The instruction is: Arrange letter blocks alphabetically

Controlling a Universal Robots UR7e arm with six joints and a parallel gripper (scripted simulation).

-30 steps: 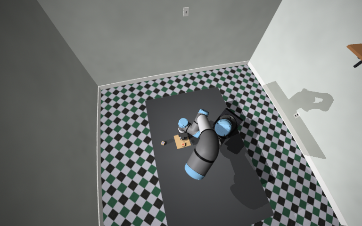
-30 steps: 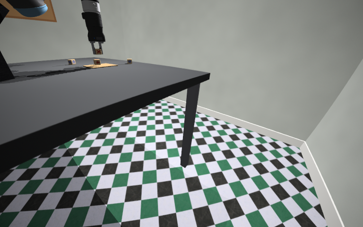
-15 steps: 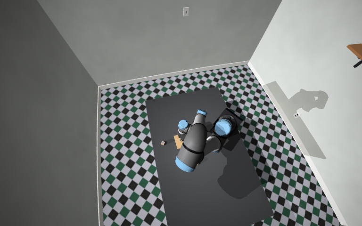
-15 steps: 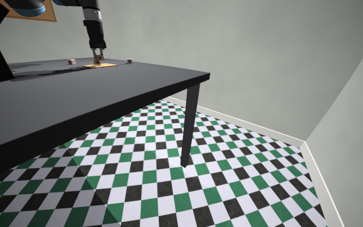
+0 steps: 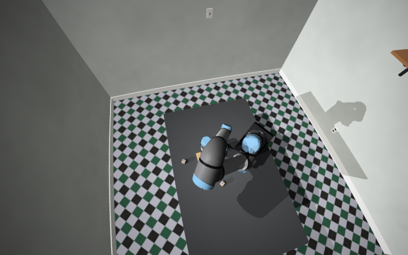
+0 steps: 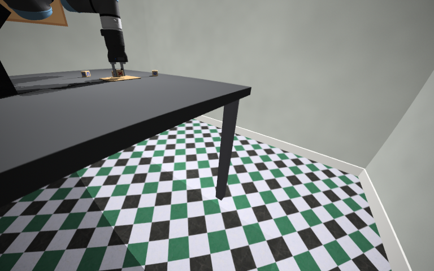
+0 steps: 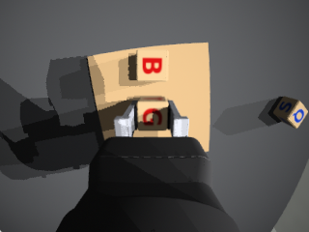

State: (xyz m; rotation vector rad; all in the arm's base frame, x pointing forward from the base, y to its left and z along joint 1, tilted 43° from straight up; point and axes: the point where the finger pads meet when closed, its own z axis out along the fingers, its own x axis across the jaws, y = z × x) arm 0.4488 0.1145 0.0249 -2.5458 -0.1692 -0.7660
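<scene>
Now: the G block right at my hand. Also, from my hand: mat 3 cm below.
</scene>
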